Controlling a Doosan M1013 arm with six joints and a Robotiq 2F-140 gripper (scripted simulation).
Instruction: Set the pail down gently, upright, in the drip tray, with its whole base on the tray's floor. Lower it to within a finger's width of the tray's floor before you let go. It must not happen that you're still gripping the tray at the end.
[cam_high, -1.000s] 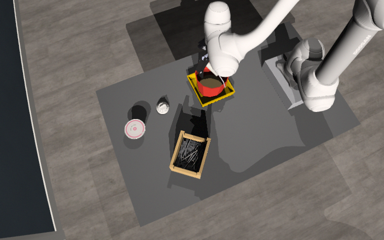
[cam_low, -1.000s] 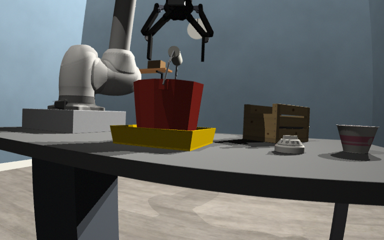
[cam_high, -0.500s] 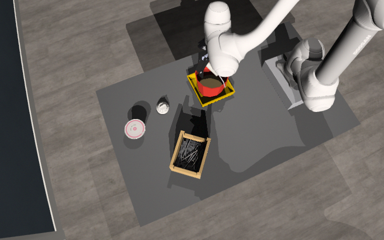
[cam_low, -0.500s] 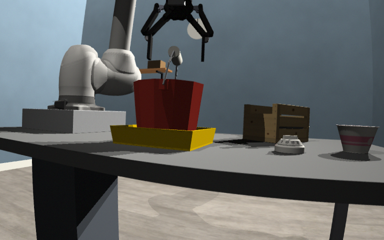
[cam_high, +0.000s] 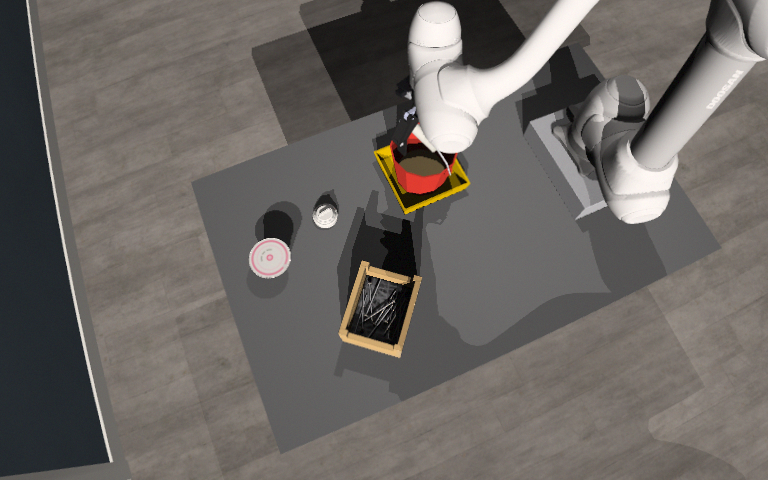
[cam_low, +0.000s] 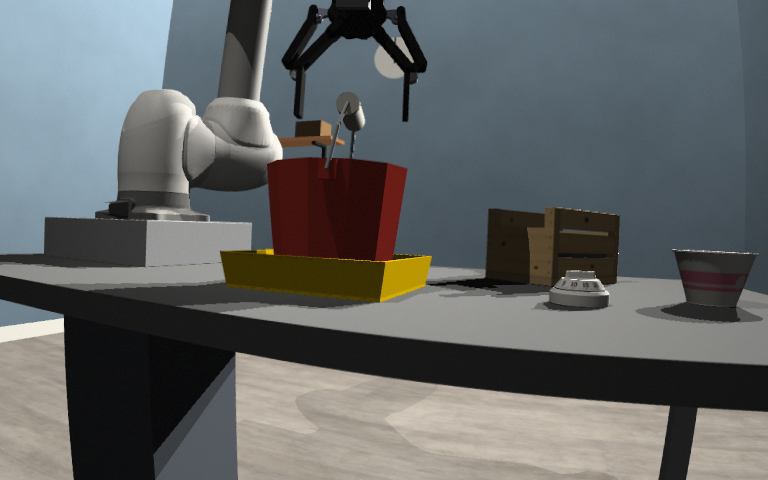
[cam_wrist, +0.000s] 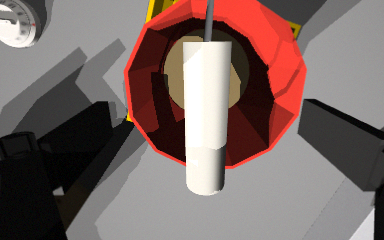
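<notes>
Right now the wire handle is 4 cm below my hand. The rest, counted from my hand: red pail: 1 cm behind, 10 cm below; yellow drip tray: 1 cm behind, 23 cm below.
</notes>
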